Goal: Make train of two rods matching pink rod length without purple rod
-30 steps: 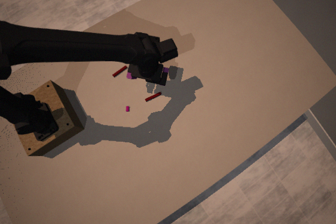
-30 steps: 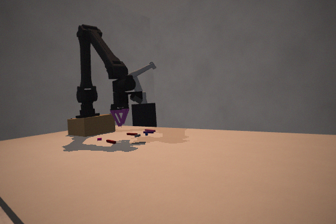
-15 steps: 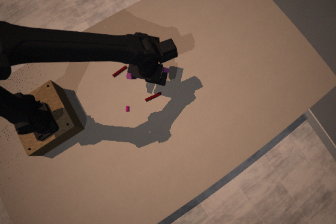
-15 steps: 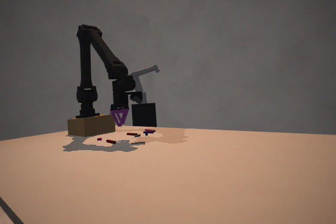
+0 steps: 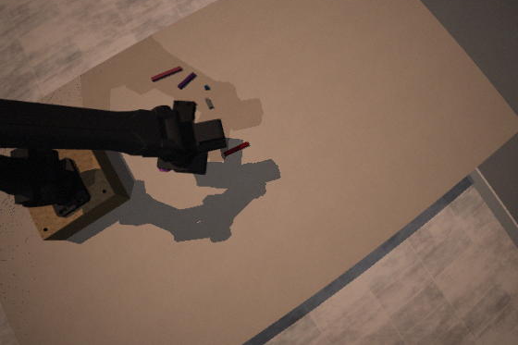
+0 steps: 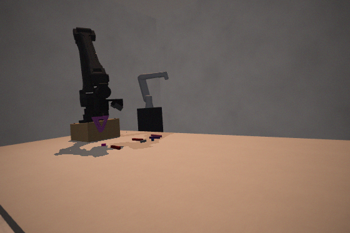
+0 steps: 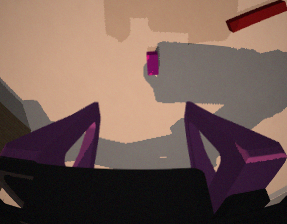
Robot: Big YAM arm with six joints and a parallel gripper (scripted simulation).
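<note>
Now: the magenta rod 70 mm below my hand and 10 mm ahead of it. Also, from my hand: grey rod (140 mm to the left, 130 mm ahead, 70 mm below); purple rod (230 mm to the left, 110 mm ahead, 70 mm below); blue rod (180 mm to the left, 150 mm ahead, 70 mm below).
</note>
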